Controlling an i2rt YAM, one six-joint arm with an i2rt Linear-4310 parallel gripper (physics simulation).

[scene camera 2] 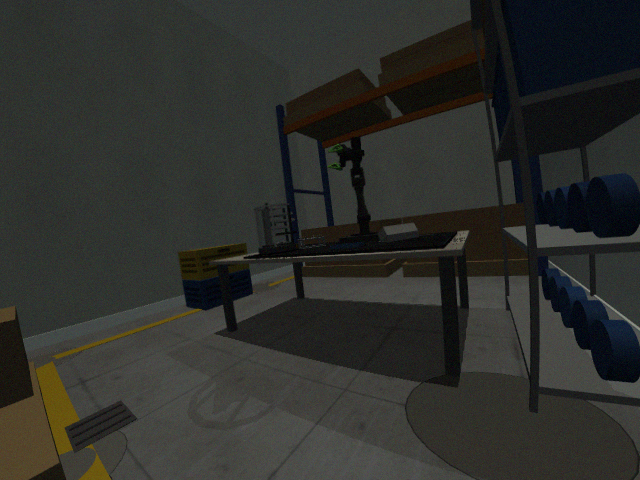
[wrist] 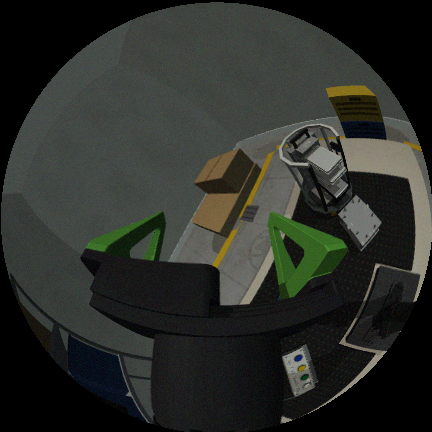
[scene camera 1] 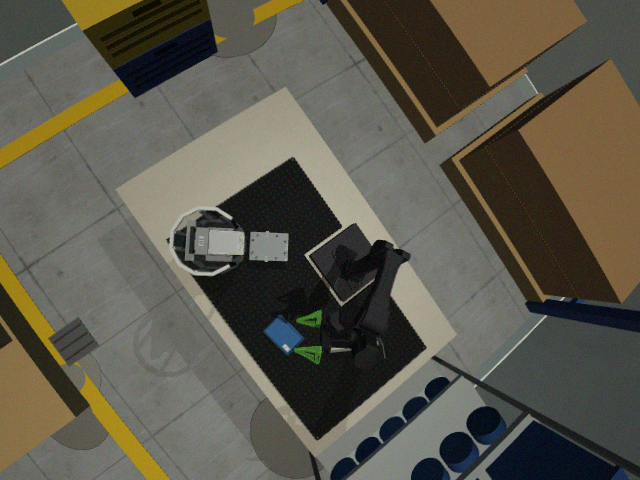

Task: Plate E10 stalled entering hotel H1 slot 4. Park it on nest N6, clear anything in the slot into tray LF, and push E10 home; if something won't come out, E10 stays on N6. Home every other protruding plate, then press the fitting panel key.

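Frame: origin at the arm's base, x right, y ahead, z up, level; metres.
Seen in the pictures: gripper, fingertip midpoint: [scene camera 2: 327, 159] [wrist: 216, 217] [scene camera 1: 295, 334]; arm's base at its link origin: [scene camera 2: 365, 234] [scene camera 1: 348, 267].
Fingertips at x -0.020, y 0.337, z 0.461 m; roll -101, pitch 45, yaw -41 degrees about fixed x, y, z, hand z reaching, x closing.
Pixels of each thing's top centre, then the offset from my fingertips to it. "pt": a spot on its surface instead. Level surfaces: height alone.
- blue tray LF at its top centre: [scene camera 1: 284, 335] [scene camera 2: 347, 243] dx -0.102, dy +0.057, dz -0.481 m
- Hotel H1 at its top centre: [wrist: 305, 135] [scene camera 1: 204, 239] [scene camera 2: 272, 203] dx +0.385, dy +0.118, dz -0.189 m
- flat silver pinned nest at its top centre: [wrist: 360, 215] [scene camera 1: 269, 246] [scene camera 2: 310, 235] dx +0.270, dy -0.070, dz -0.422 m
- panel at its top centre: [wrist: 294, 376] [scene camera 2: 397, 224] dx -0.278, dy -0.193, dz -0.414 m
- dark square with a pale rim, surface spot: [wrist: 357, 311] [scene camera 1: 326, 285] pt dx -0.009, dy -0.214, dz -0.497 m
- black mat at its surface level: dz -0.498 m
My gripper [scene camera 1: 296, 336] [scene camera 2: 329, 158] [wrist: 216, 217] is open and empty, high above the table; from overhead its tips overlap the blue tray LF [scene camera 1: 280, 330], mostly hidden in the wrist view. Hotel H1 [scene camera 1: 172, 241] [scene camera 2: 267, 227] is a round-framed rack at the table's left. Its top plate [scene camera 1: 225, 242] [wrist: 326, 159] sticks out toward a flat silver pinned nest [scene camera 1: 268, 246] [wrist: 360, 222], which bears no plate. More plates protrude below it; slot numbers and plate labels are unreadable. The panel [wrist: 300, 370] has blue, yellow and green keys and a pale one; the arm mostly covers it overhead.
A dark square with a pale rim [scene camera 1: 323, 283] [wrist: 357, 311] lies beside the arm on the black mat [scene camera 1: 320, 403] [wrist: 392, 200]. Yellow and blue crates [scene camera 1: 165, 62] [scene camera 2: 214, 273] [wrist: 357, 107] stand beyond the table. Shelving with blue rolls [scene camera 1: 485, 423] [scene camera 2: 612, 204] stands near one end.
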